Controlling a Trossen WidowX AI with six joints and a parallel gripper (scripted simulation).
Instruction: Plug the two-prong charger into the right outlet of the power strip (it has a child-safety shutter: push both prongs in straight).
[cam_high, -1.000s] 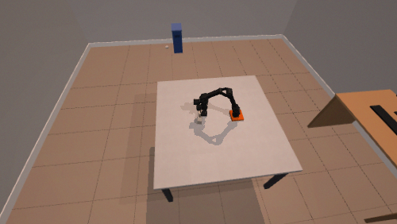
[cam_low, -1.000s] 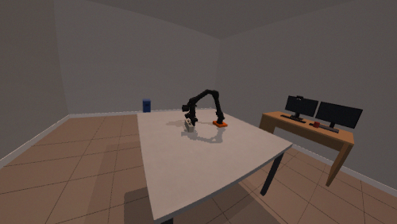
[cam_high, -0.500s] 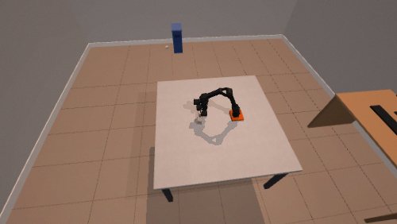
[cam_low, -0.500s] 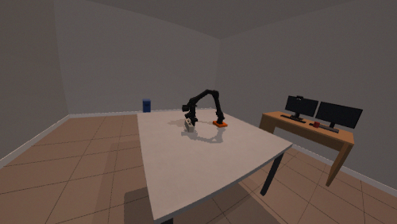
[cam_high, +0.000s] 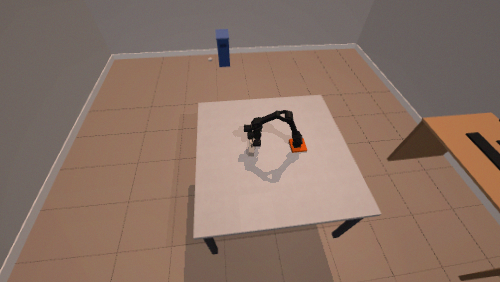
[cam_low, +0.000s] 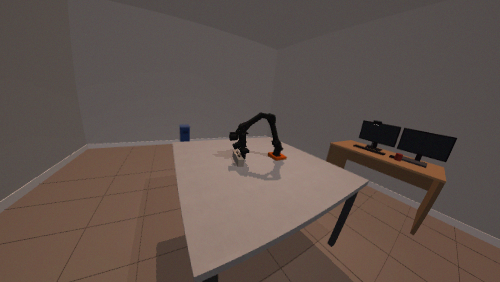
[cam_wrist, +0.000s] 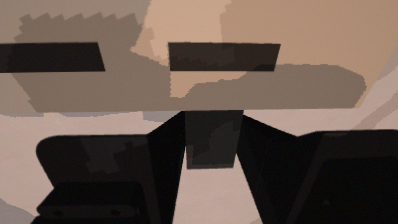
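Right now my gripper tip is 2 cm short of the two-prong charger and 1 cm below it.
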